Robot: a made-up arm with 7 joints. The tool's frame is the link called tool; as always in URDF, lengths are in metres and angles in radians.
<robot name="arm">
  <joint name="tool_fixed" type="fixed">
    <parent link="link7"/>
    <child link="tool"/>
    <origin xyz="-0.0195 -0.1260 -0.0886"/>
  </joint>
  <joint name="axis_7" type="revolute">
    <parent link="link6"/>
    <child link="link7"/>
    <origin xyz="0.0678 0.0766 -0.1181"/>
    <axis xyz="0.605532 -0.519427 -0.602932"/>
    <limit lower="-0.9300" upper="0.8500"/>
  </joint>
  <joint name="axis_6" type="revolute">
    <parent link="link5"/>
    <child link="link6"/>
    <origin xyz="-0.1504 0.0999 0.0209"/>
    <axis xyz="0 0 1"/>
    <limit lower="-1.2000" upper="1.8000"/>
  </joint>
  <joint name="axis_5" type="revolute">
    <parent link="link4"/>
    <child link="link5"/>
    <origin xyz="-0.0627 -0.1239 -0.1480"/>
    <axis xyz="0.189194 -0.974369 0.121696"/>
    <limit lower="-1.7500" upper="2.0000"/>
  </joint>
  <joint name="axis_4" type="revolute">
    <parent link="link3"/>
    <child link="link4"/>
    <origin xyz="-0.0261 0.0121 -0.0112"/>
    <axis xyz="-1 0 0"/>
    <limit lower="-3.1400" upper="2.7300"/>
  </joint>
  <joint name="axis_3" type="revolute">
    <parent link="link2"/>
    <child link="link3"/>
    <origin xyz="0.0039 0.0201 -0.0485"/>
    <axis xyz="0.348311 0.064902 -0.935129"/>
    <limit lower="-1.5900" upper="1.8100"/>
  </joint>
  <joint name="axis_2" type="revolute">
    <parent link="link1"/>
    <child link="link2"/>
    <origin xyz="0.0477 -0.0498 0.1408"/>
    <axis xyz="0 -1 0"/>
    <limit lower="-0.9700" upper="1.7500"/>
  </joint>
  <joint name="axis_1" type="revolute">
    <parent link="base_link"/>
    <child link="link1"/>
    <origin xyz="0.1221 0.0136 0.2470"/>
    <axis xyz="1 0 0"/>
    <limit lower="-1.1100" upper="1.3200"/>
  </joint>
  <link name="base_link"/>
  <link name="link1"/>
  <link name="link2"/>
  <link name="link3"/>
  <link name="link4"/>
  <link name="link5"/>
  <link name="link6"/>
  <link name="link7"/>
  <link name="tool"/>
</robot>
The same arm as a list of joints. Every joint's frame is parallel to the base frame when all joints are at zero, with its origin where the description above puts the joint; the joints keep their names.
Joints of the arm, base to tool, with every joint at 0 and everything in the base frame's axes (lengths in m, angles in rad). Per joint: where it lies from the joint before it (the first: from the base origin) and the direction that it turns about. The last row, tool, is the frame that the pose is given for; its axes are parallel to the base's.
axis_1: offset 0.1221 0.0136 0.2470 axis 1 0 0
axis_2: offset 0.0477 -0.0498 0.1408 axis 0 -1 0
axis_3: offset 0.0039 0.0201 -0.0485 axis 0.348311 0.064902 -0.935129
axis_4: offset -0.0261 0.0121 -0.0112 axis -1 0 0
axis_5: offset -0.0627 -0.1239 -0.1480 axis 0.189194 -0.974369 0.121696
axis_6: offset -0.1504 0.0999 0.0209 axis 0 0 1
axis_7: offset 0.0678 0.0766 -0.1181 axis 0.605532 -0.519427 -0.602932
tool: offset -0.0195 -0.1260 -0.0886
Joint limits (rad, base to tool): -1.1100..1.3200 -0.9700..1.7500 -1.5900..1.8100 -3.1400..2.7300 -1.7500..2.0000 -1.2000..1.8000 -0.9300..0.8500

